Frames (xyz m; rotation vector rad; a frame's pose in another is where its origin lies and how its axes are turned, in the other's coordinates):
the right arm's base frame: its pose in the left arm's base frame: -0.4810 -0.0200 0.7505 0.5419 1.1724 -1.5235
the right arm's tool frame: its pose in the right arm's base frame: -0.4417 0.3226 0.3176 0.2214 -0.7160 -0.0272
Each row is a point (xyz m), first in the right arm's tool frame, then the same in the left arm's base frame.
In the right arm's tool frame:
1: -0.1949 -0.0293 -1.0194
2: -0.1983 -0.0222 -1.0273
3: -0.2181 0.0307 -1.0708
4: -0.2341 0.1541 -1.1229
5: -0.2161 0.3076 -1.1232
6: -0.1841 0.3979 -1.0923
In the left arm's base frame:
1: -0.1729 0.4741 0.2593
2: -0.1671 0.4794 0.2514
3: -0.1215 0.5084 0.2048
4: -0.0104 0.5306 0.1317
5: 0.1346 0.5001 0.0875
6: 0.2225 0.4514 0.0830

